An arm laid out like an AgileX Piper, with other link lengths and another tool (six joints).
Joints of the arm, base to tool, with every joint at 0 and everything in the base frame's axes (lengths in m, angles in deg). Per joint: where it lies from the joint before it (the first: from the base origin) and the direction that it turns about. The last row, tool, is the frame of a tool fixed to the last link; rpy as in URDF.
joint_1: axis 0 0 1 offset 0.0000 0.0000 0.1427
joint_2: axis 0 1 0 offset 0.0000 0.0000 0.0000
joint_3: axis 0 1 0 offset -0.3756 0.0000 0.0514
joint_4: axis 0.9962 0 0.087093 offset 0.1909 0.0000 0.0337
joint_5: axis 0 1 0 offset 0.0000 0.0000 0.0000
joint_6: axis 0.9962 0 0.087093 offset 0.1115 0.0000 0.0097
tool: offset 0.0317 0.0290 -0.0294 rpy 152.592 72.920 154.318
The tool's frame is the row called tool.
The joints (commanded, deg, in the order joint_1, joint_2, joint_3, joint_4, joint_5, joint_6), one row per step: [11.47, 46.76, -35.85, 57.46, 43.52, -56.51]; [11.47, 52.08, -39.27, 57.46, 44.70, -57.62]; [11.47, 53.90, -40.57, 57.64, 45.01, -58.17]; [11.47, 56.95, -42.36, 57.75, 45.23, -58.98]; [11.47, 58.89, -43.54, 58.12, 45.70, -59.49]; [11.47, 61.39, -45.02, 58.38, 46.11, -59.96]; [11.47, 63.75, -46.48, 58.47, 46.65, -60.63]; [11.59, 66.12, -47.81, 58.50, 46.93, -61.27]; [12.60, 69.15, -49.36, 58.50, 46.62, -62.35]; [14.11, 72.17, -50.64, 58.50, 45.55, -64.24]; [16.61, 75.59, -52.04, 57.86, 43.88, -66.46]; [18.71, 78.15, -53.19, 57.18, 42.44, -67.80]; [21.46, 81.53, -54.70, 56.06, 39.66, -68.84]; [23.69, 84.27, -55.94, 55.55, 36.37, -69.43]
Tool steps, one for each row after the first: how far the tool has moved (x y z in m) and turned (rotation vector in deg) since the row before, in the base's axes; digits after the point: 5 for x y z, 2 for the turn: [0.02326, 0.00542, 0.00948, -0.98, 1.72, 1.50]; [0.00874, 0.00207, 0.00350, -0.21, 0.32, 0.49]; [0.01503, 0.00301, 0.00328, -0.55, 0.80, 0.56]; [0.00900, 0.00257, 0.00226, -0.03, 0.71, 0.58]; [0.01216, 0.00301, 0.00198, -0.16, 0.94, 0.53]; [0.01141, 0.00264, 0.00116, -0.37, 0.71, 0.78]; [0.01169, 0.00264, -0.00001, -0.44, 0.71, 0.68]; [0.01446, 0.00476, -0.00165, -0.80, 0.49, 1.33]; [0.01457, 0.00561, -0.00415, -1.29, -0.28, 1.67]; [0.01510, 0.00817, -0.00722, -2.16, -0.79, 2.60]; [0.01088, 0.00754, -0.00595, -1.68, -0.68, 1.96]; [0.01566, 0.01094, -0.00891, -2.24, -1.07, 1.61]; [0.01452, 0.01042, -0.00730, -1.47, -1.32, 0.28]
